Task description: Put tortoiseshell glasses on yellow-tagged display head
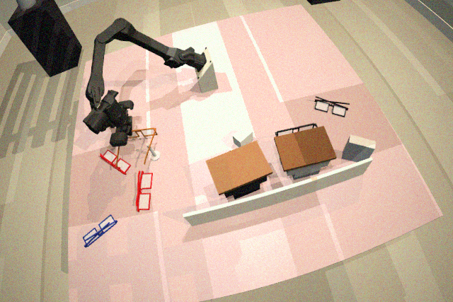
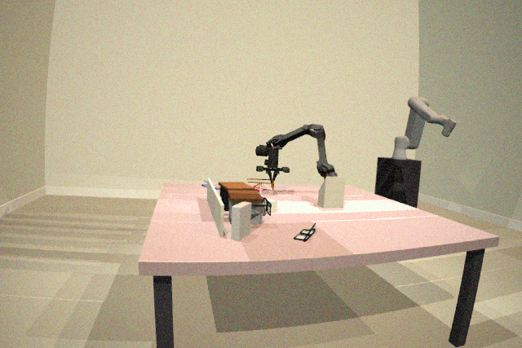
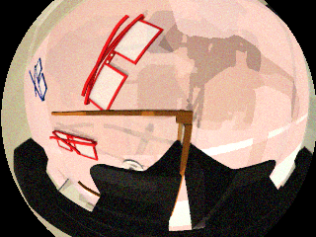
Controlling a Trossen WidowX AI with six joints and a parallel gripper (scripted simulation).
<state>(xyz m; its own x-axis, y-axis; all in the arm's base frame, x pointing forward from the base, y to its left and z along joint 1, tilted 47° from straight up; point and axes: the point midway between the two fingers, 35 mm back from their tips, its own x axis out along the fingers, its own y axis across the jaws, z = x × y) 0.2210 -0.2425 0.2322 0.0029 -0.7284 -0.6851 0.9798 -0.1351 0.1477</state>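
Right now the white peg is 90 mm ahead of my gripper tip, 70 mm to the left of it and 30 mm below it. The rest, counted from my gripper tip: pale tag block 130 mm ahead, 400 mm to the left, 30 mm below; long white wall 380 mm ahead, 460 mm to the left; grey block 320 mm ahead, 760 mm to the left.
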